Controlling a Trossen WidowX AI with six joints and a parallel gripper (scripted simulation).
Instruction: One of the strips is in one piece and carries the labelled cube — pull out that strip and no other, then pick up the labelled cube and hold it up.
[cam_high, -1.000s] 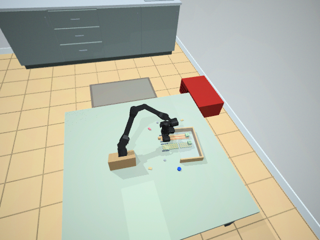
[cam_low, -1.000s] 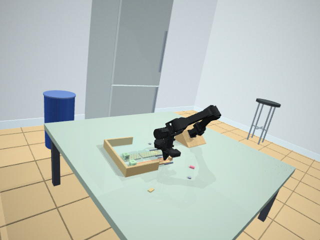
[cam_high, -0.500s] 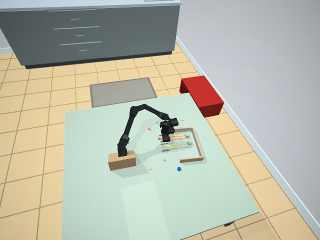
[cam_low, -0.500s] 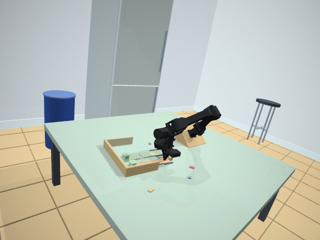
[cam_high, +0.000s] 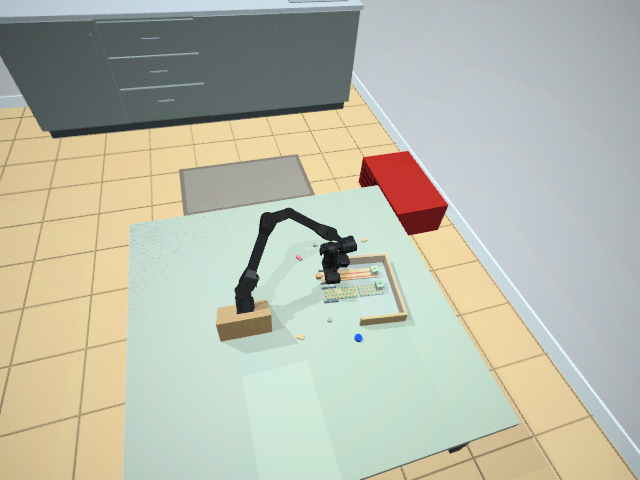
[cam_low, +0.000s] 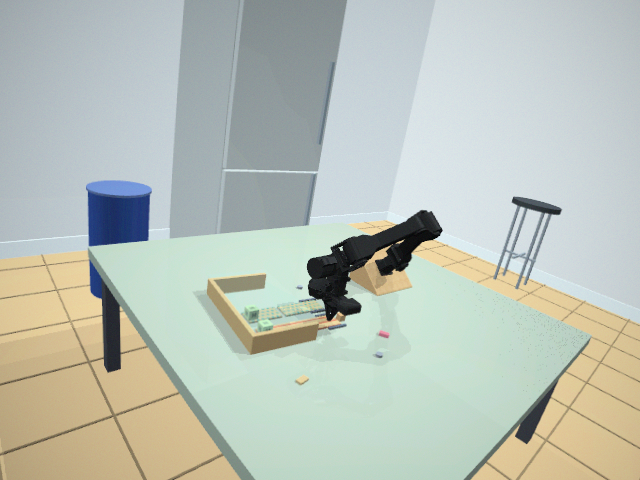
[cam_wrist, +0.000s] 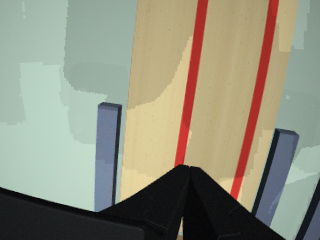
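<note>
My gripper tip is now 4 cm past the tan block. The rest, counted from my gripper tip: blue disc: 5 cm ahead, 31 cm to the right; pink piece: 11 cm behind, 12 cm to the left.
</note>
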